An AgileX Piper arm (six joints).
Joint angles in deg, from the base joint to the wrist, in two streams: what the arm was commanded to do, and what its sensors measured. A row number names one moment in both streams.
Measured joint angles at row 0:
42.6 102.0 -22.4 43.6 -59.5 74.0
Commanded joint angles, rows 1 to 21:
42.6 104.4 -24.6 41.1 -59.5 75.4
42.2 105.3 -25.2 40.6 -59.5 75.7
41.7 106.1 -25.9 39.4 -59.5 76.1
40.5 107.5 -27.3 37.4 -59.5 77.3
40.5 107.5 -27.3 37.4 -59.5 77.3
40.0 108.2 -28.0 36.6 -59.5 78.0
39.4 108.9 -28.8 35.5 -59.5 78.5
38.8 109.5 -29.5 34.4 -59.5 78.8
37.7 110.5 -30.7 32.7 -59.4 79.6
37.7 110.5 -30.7 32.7 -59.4 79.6
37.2 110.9 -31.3 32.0 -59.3 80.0
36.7 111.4 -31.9 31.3 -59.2 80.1
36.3 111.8 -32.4 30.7 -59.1 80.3
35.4 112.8 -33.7 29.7 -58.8 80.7
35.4 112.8 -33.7 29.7 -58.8 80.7
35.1 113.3 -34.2 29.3 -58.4 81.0
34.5 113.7 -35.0 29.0 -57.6 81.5
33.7 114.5 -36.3 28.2 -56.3 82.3
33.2 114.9 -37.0 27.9 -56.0 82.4
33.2 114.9 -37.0 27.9 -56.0 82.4
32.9 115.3 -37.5 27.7 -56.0 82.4
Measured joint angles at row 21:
34.0 114.6 -35.8 29.2 -57.0 81.7
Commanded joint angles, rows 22 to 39:
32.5 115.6 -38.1 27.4 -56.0 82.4
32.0 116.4 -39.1 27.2 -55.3 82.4
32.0 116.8 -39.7 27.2 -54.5 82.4
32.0 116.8 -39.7 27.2 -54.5 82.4
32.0 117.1 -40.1 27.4 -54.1 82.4
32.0 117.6 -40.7 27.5 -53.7 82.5
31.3 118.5 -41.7 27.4 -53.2 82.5
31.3 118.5 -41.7 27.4 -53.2 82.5
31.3 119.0 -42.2 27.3 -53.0 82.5
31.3 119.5 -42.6 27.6 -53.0 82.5
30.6 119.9 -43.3 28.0 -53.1 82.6
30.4 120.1 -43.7 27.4 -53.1 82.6
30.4 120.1 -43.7 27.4 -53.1 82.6
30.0 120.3 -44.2 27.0 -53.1 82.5
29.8 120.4 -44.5 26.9 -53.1 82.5
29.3 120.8 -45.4 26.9 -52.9 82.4
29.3 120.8 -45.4 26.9 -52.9 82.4
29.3 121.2 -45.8 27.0 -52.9 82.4
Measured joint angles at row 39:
29.7 120.7 -44.6 27.8 -53.2 82.6
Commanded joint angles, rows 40 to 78:
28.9 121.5 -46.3 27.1 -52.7 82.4
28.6 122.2 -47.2 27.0 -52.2 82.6
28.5 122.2 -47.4 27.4 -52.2 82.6
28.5 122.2 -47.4 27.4 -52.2 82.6
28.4 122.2 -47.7 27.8 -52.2 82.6
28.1 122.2 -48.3 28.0 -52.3 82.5
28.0 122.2 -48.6 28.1 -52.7 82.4
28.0 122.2 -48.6 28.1 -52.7 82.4
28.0 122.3 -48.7 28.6 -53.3 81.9
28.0 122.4 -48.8 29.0 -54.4 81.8
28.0 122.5 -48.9 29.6 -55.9 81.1
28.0 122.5 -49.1 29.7 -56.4 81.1
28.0 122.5 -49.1 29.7 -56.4 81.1
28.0 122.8 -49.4 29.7 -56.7 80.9
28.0 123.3 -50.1 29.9 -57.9 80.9
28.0 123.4 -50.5 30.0 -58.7 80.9
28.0 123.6 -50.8 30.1 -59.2 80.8
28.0 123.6 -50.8 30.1 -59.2 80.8
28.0 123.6 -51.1 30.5 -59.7 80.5
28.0 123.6 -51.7 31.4 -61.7 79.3
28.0 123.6 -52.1 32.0 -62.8 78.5
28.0 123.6 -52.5 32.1 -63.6 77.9
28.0 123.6 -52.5 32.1 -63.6 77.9
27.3 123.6 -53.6 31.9 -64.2 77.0
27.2 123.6 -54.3 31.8 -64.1 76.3
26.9 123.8 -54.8 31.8 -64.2 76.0
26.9 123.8 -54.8 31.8 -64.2 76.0
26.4 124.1 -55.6 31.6 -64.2 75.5
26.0 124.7 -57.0 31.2 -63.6 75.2
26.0 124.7 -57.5 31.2 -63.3 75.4
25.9 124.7 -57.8 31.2 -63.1 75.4
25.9 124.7 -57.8 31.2 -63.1 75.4
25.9 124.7 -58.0 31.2 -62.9 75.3
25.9 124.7 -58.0 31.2 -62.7 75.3
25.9 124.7 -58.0 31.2 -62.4 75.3
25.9 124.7 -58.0 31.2 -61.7 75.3
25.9 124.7 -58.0 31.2 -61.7 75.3
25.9 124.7 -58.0 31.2 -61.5 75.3
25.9 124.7 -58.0 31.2 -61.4 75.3
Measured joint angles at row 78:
29.0 124.9 -52.4 34.0 -48.6 76.7
